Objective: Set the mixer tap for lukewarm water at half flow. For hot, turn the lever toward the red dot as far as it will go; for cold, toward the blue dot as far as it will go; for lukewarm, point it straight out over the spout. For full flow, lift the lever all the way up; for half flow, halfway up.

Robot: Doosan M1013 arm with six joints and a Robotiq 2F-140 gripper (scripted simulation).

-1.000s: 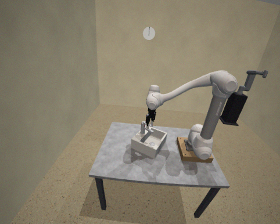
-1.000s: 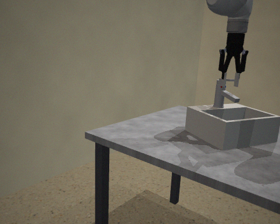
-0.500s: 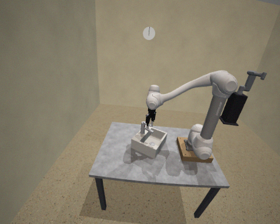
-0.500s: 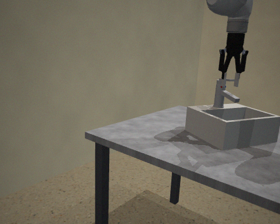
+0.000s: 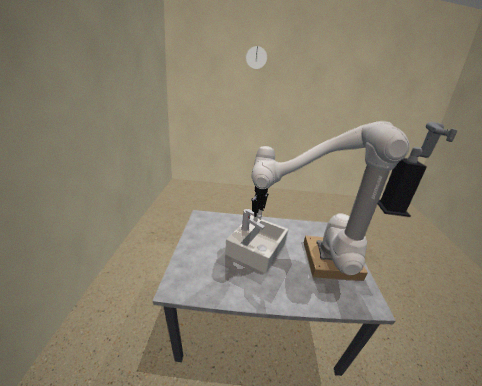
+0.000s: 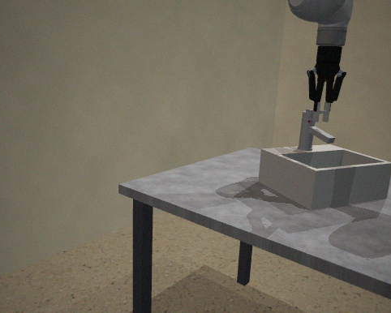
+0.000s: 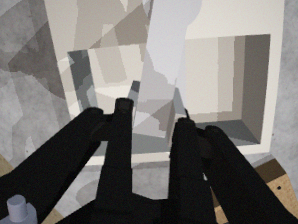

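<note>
Now: the lever 3 cm ahead of my hand and 2 cm to the right of it. Round my hand: grey mixer tap (5 cm ahead, 4 cm to the right, 5 cm below); white basin (4 cm behind, 1 cm to the right, 24 cm below).
</note>
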